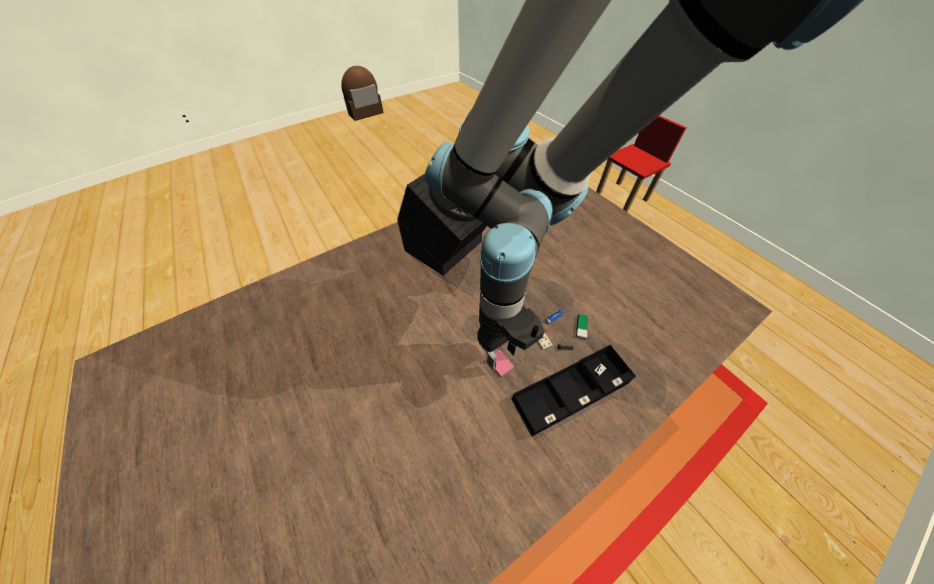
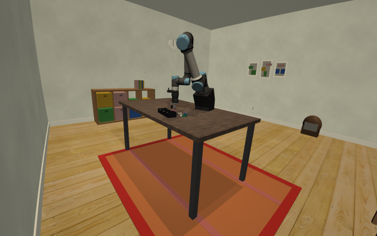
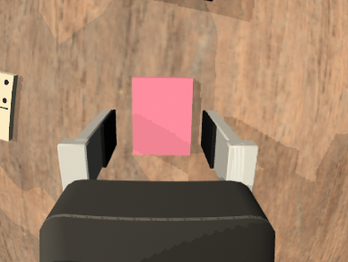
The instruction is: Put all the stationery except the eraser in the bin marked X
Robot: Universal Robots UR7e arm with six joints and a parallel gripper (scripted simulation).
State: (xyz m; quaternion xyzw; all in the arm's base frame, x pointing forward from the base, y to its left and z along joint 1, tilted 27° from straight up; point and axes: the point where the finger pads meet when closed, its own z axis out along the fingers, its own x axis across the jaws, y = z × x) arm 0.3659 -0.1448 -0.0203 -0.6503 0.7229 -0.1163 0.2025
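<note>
My hand is 40 mm above the pink sticky-note pad. Also, from my hand: domino (120 mm to the left, 40 mm below, 20 mm ahead); black bolt (140 mm to the left, 70 mm ahead, 40 mm below); black three-part bin (150 mm ahead, 70 mm to the left, 20 mm below).
</note>
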